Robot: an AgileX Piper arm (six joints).
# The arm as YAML. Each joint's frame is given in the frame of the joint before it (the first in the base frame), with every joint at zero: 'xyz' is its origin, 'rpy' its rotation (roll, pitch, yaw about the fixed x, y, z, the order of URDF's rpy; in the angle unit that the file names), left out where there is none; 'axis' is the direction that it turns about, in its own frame. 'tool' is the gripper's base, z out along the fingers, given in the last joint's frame.
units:
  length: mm
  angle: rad
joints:
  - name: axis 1
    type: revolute
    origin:
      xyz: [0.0, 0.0, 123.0]
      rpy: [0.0, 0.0, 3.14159]
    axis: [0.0, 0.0, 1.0]
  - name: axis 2
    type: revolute
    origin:
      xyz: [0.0, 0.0, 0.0]
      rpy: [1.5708, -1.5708, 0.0]
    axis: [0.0, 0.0, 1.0]
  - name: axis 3
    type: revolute
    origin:
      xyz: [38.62, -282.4, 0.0]
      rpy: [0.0, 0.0, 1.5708]
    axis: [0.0, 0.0, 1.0]
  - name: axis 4
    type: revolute
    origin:
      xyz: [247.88, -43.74, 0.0]
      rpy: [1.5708, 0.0, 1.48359]
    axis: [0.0, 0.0, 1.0]
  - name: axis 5
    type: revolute
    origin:
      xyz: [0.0, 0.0, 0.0]
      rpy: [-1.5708, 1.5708, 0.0]
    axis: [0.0, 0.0, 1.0]
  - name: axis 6
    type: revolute
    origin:
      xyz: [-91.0, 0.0, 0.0]
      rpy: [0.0, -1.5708, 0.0]
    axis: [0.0, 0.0, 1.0]
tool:
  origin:
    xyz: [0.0, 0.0, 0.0]
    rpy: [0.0, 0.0, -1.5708]
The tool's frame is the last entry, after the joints.
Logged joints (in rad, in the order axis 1, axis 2, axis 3, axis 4, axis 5, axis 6), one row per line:
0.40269, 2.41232, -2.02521, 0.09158, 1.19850, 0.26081
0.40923, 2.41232, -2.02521, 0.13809, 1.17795, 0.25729
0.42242, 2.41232, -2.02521, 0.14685, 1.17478, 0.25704
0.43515, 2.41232, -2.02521, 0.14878, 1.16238, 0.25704
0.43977, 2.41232, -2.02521, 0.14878, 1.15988, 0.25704
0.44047, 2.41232, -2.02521, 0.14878, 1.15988, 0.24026
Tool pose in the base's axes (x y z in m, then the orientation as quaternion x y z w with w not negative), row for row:
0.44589, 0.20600, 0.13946, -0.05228, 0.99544, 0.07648, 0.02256
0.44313, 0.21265, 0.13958, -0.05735, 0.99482, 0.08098, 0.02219
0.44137, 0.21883, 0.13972, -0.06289, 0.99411, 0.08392, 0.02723
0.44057, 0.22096, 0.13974, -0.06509, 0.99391, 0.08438, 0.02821
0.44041, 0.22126, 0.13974, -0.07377, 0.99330, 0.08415, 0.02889
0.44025, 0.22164, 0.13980, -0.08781, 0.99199, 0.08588, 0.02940
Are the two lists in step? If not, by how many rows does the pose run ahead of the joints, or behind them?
The pose runs 1 row ahead of the joints: the pose in row i belongs to the joints in row i + 1.
